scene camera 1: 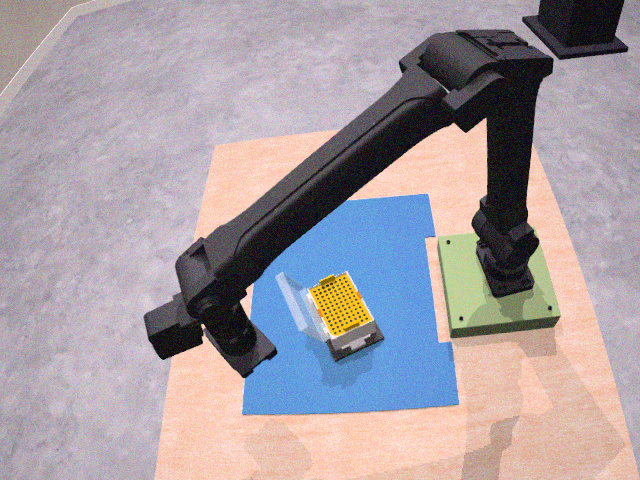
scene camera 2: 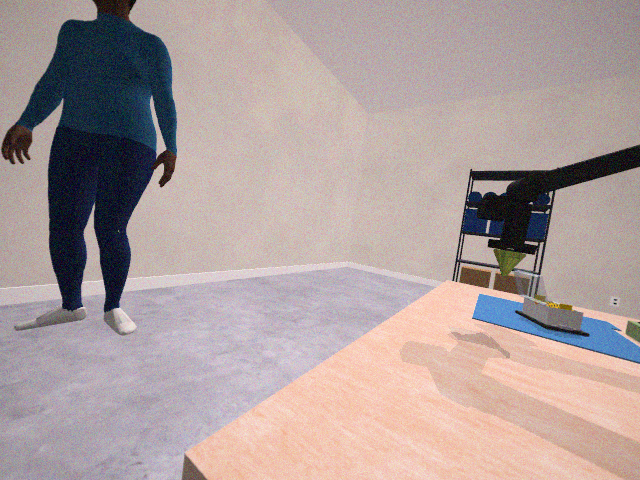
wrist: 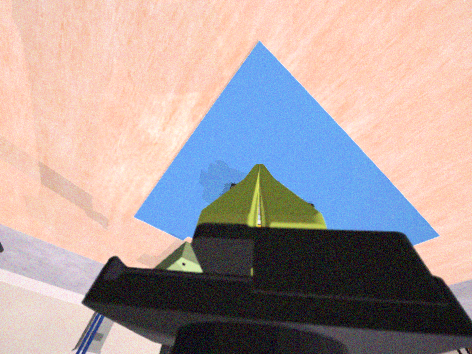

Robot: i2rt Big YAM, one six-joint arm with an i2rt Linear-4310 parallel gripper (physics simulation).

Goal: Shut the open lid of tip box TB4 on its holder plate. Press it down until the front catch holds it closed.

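Frame: origin at the arm's base, x right, y back, z down, level; centimetres.
Where they show: gripper, fingertip midpoint: (scene camera 1: 254,363) (scene camera 2: 504,275) (wrist: 259,170); arm's base, link origin: (scene camera 1: 504,268).
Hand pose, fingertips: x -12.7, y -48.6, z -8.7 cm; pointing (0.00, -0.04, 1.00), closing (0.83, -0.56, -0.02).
Each offset is from my fingertips to the centre of the thing. "spot": to the spot under its first point. Level surfaces: height alone.
Tip box TB4 {dx +12.0, dy +15.4, dz +9.8 cm} (scene camera 1: 356,330) (scene camera 2: 547,312) stands on its dark holder plate {spot: dx +6.4, dy +21.6, dz +12.3 cm} (scene camera 1: 379,335) (scene camera 2: 580,333), with a yellow tip rack {dx +12.0, dy +15.4, dz +6.6 cm} (scene camera 1: 340,304) on top. Its clear lid {dx +10.3, dy +9.0, dz +2.6 cm} (scene camera 1: 292,302) (scene camera 2: 530,285) stands open, leaning outward on the box's left side in scene camera 1. The white front catch {spot: dx +5.0, dy +17.2, dz +11.3 cm} (scene camera 1: 357,344) is on the side toward the bottom of that view. My gripper (scene camera 2: 505,274) (wrist: 259,170) is shut and empty, pointing down, on the lid's outer side near top-edge height; contact cannot be told. In scene camera 1 its fingers are hidden; in the wrist view they hide most of the box.
A blue mat {dz +13.1 cm} (scene camera 1: 392,248) (scene camera 2: 491,310) (wrist: 260,100) lies under the plate on the wooden table {dz +13.4 cm} (scene camera 1: 196,413) (scene camera 2: 361,403). The arm's green base block (scene camera 1: 462,294) (scene camera 2: 634,330) is at the right. A person (scene camera 2: 111,87) stands beyond the table, and a shelf rack (scene camera 2: 485,174) stands behind.
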